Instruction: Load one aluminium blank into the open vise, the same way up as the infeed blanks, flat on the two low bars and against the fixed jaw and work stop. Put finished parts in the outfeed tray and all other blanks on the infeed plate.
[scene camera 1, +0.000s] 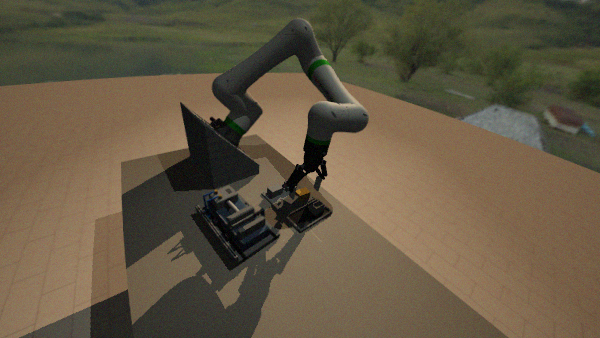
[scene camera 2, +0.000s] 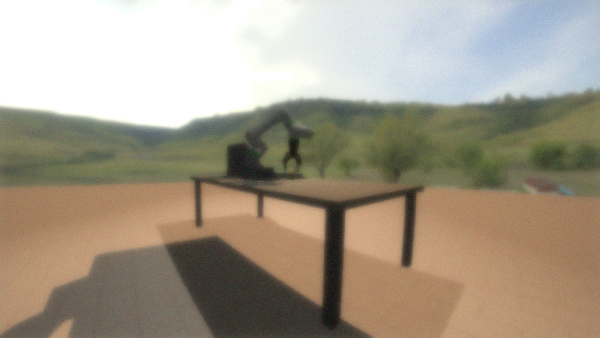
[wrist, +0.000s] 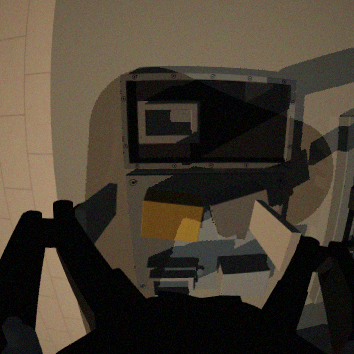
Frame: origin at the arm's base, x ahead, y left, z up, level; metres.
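Seen in the pictures: gripper, fingertip midpoint: (scene camera 1: 304, 192) (scene camera 2: 291, 171) (wrist: 185, 207); arm's base, link origin: (scene camera 1: 225, 137) (scene camera 2: 249, 160).
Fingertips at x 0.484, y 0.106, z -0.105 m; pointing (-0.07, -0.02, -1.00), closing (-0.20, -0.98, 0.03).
Observation:
Pixels of each thing's top centre, then the offset from my fingertips to it. "*": a spot on its surface instead. Level surfaces: height alone.
- infeed plate, surface spot: (wrist: 135, 220) * 0.034 m back, 0.060 m left, 0.049 m down
- orange block, top centre: (wrist: 170, 221) (scene camera 1: 302, 191) 0.021 m back, 0.015 m left, 0.014 m down
- grey block, top centre: (wrist: 244, 284) (scene camera 1: 275, 187) 0.120 m back, 0.067 m right, 0.014 m down
- block with a dark recess, top centre: (wrist: 171, 287) 0.112 m back, 0.024 m left, 0.015 m down
- part with a rectangular pocket, top centre: (wrist: 168, 121) (scene camera 1: 317, 204) 0.077 m ahead, 0.009 m left, 0.017 m down
- outfeed tray, surface spot: (wrist: 212, 76) (scene camera 1: 317, 219) * 0.120 m ahead, 0.040 m right, 0.045 m down
- vise, top centre: (scene camera 1: 234, 207) (scene camera 2: 259, 166) 0.074 m back, 0.301 m right, 0.042 m up
- table, surface height: 0.058 m down
My gripper (scene camera 1: 306, 181) (scene camera 2: 292, 169) (wrist: 185, 207) is open and empty, pointing down low over the infeed plate (wrist: 135, 220). An orange block (scene camera 1: 302, 191) (wrist: 170, 221) stands on the plate, between the fingers as seen from the wrist. A grey block (wrist: 243, 281) and a block with a dark recess (wrist: 172, 273) stand at the plate's lower part in the wrist view. A part with a rectangular pocket (scene camera 1: 316, 206) (wrist: 141, 122) lies in the outfeed tray (scene camera 1: 316, 223) (wrist: 212, 76), at its left in the wrist view. The vise (scene camera 1: 240, 215) stands beside them; its jaw gap is unclear.
The vise base has raised edges, and blue fittings (scene camera 1: 209, 197) stand at its far end. A dark wedge-shaped stand (scene camera 1: 210, 155) carries the arm behind the vise. The table (scene camera 1: 380, 285) (scene camera 2: 305, 191) extends toward the front. Shadows cover much of the plate and tray.

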